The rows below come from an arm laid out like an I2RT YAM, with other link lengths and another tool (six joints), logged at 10 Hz.
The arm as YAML. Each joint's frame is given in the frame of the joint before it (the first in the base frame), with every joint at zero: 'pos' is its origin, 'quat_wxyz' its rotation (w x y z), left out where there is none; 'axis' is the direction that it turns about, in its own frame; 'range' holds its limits. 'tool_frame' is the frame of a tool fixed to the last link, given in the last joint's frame.
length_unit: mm
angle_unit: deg
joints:
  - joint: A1
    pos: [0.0, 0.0, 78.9]
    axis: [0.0, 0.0, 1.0]
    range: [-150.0, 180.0]
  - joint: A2
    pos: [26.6, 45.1, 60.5]
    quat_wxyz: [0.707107, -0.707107, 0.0, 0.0]
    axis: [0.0, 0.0, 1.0]
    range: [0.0, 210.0]
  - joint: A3
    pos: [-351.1, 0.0, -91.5]
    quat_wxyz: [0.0, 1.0, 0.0, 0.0]
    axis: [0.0, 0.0, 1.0]
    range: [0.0, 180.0]
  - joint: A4
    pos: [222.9, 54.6, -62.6]
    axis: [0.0, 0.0, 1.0]
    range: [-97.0, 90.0]
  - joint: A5
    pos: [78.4, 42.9, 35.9]
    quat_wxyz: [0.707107, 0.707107, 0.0, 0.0]
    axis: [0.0, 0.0, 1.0]
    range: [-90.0, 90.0]
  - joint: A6
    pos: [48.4, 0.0, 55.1]
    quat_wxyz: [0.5, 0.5, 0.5, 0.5]
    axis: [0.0, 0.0, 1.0]
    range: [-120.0, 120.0]
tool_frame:
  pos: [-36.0, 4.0, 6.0]
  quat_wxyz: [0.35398, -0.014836, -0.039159, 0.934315]
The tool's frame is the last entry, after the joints.
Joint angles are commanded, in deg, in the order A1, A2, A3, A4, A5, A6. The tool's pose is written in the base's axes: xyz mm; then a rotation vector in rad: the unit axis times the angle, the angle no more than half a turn. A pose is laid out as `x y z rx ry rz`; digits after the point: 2 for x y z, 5 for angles.
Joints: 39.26 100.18 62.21 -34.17 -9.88 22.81
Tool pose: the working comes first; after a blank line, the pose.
Where each joint sits with the arm in this pose, in the base's axes (m; each line is computed from the numbers above, not from the rounded line before):
A1: 0.0000 0.0000 0.0789
A2: -0.0079 0.0518 0.1394
A3: 0.0980 0.0202 0.4850
A4: 0.2205 0.2011 0.3909
A5: 0.2934 0.2144 0.3294
A6: 0.2589 0.1969 0.2671
the tool: 0.2441 0.2303 0.2703

244.12 230.33 270.33 0.79549 2.90437 0.66382
